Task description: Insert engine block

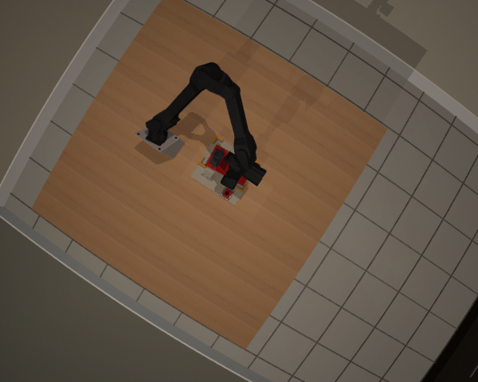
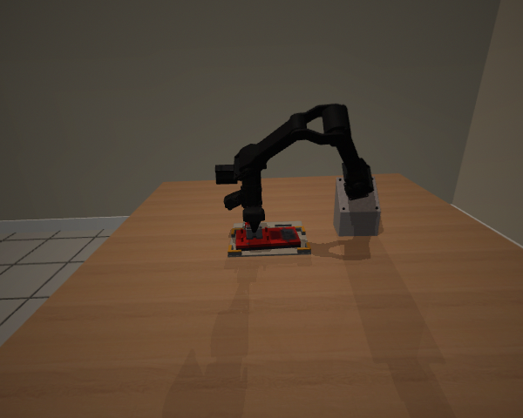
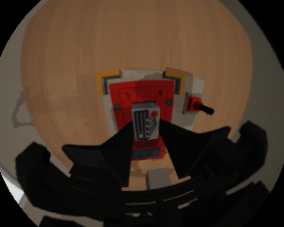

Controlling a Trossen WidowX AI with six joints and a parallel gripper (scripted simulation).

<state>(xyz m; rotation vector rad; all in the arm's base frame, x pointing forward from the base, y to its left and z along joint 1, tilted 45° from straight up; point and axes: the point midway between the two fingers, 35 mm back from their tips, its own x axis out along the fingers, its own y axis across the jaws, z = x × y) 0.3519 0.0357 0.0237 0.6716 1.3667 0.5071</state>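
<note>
The engine block lies 1 cm below my gripper tip.
</note>
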